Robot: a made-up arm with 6 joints. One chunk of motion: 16 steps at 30 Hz.
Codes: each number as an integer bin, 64 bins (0 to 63) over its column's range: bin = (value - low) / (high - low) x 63, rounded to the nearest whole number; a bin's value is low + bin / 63 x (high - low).
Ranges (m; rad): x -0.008..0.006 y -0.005..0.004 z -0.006..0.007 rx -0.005..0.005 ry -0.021..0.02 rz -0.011..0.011
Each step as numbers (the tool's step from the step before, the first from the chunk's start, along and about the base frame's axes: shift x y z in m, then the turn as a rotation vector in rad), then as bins.
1 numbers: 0.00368 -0.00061 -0.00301 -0.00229 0.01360 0.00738
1 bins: 53 31 14 17 53 53
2 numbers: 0.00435 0.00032 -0.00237 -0.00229 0.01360 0.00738
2 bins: 56 37 18 17 53 53
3 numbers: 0.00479 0.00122 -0.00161 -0.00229 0.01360 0.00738
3 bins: 58 44 21 17 53 53
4 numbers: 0.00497 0.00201 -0.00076 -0.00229 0.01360 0.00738
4 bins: 58 49 25 17 53 53
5 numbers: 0.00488 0.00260 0.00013 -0.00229 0.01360 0.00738
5 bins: 58 53 30 17 53 53
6 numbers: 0.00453 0.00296 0.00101 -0.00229 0.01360 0.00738
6 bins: 56 56 34 17 53 53
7 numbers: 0.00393 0.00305 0.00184 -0.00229 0.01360 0.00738
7 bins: 54 56 38 17 53 53
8 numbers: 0.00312 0.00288 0.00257 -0.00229 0.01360 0.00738
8 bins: 50 55 42 17 53 53
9 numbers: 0.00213 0.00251 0.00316 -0.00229 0.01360 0.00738
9 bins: 46 53 44 17 53 53
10 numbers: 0.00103 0.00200 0.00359 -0.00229 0.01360 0.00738
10 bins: 41 49 46 17 53 53
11 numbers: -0.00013 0.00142 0.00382 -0.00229 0.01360 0.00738
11 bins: 35 45 48 17 53 53
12 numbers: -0.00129 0.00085 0.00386 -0.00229 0.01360 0.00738
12 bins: 30 41 48 17 53 53
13 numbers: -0.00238 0.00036 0.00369 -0.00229 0.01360 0.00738
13 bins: 25 38 47 17 53 53
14 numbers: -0.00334 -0.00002 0.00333 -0.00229 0.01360 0.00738
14 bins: 21 35 45 17 53 53
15 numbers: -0.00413 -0.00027 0.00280 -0.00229 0.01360 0.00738
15 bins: 17 33 43 17 53 53
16 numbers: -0.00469 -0.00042 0.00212 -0.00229 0.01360 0.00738
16 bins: 15 32 39 17 53 53
